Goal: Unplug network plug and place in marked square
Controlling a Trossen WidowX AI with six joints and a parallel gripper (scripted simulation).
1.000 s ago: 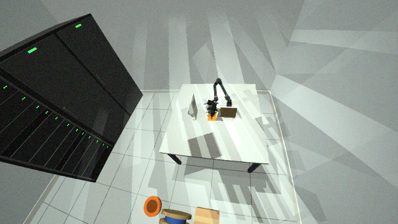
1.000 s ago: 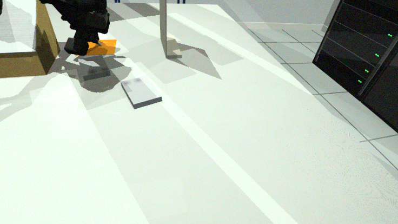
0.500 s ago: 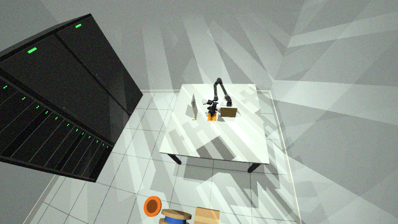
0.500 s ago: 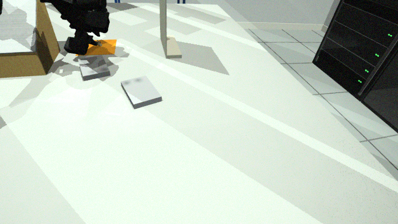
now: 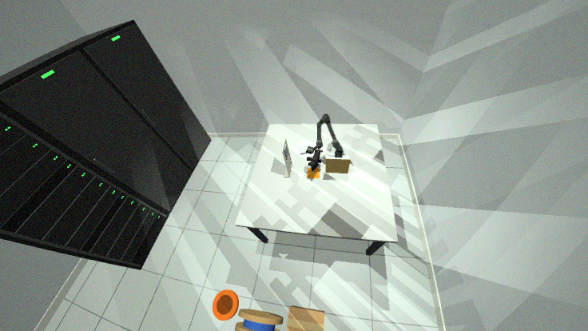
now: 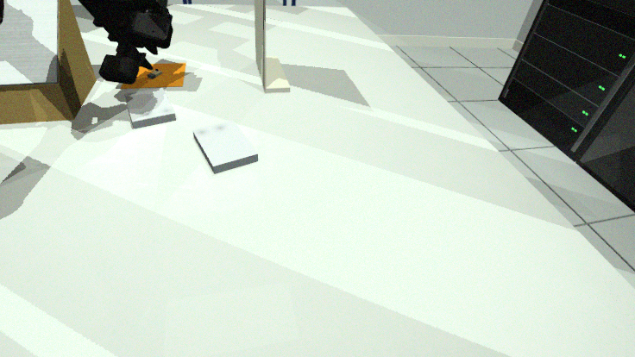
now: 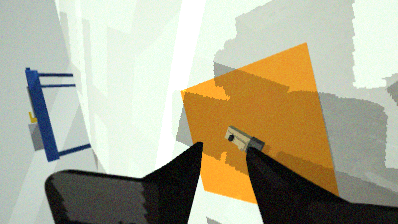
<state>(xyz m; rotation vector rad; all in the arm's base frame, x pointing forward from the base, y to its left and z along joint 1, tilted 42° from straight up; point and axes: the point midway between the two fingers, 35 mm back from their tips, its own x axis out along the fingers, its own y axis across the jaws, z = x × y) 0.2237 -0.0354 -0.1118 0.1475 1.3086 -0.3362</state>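
My gripper tip is 20 mm above the network plug. Also, from my gripper tip: orange marked square (30 mm below); upright panel (230 mm ahead, 140 mm above, 10 mm to the right).
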